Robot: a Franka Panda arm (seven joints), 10 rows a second.
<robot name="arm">
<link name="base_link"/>
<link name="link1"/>
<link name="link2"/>
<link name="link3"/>
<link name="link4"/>
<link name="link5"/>
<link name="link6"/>
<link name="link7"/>
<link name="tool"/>
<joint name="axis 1" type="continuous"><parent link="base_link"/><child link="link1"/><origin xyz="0 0 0.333"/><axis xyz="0 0 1"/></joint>
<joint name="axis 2" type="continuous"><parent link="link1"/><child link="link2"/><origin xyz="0 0 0" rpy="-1.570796 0 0"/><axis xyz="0 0 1"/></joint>
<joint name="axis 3" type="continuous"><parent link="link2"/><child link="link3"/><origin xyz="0 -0.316 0" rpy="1.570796 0 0"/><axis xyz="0 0 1"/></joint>
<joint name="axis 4" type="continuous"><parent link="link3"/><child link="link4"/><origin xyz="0.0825 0 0" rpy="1.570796 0 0"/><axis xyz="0 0 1"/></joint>
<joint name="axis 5" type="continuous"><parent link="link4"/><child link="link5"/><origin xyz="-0.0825 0.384 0" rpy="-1.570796 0 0"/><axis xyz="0 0 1"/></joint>
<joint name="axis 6" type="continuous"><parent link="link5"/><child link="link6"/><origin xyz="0 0 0" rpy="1.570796 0 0"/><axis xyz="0 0 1"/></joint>
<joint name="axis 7" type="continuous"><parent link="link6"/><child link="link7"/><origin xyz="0.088 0 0" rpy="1.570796 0 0"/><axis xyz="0 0 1"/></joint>
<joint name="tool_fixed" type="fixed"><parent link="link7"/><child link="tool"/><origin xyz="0 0 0.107"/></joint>
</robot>
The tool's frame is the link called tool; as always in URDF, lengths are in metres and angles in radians. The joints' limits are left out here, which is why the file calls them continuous.
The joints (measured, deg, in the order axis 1, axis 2, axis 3, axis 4, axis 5, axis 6, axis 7), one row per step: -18.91 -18.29 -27.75 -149.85 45.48 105.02 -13.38; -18.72 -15.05 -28.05 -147.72 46.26 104.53 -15.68; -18.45 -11.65 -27.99 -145.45 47.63 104.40 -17.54; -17.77 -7.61 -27.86 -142.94 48.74 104.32 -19.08; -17.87 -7.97 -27.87 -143.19 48.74 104.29 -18.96; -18.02 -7.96 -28.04 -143.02 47.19 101.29 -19.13; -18.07 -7.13 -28.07 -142.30 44.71 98.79 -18.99
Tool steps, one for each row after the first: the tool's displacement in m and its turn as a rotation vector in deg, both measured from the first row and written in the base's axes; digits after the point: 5 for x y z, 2 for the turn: 0.00787 -0.00941 -0.00594 -0.37 -0.46 0.67; 0.01885 -0.01775 -0.01214 -0.73 -0.81 0.92; 0.03254 -0.02416 -0.02224 -1.16 -0.36 1.67; 0.03115 -0.02362 -0.02137 -1.03 -0.44 1.52; 0.02747 -0.01921 -0.02089 0.52 0.17 4.08; 0.02534 -0.01734 -0.02332 1.17 1.95 7.00
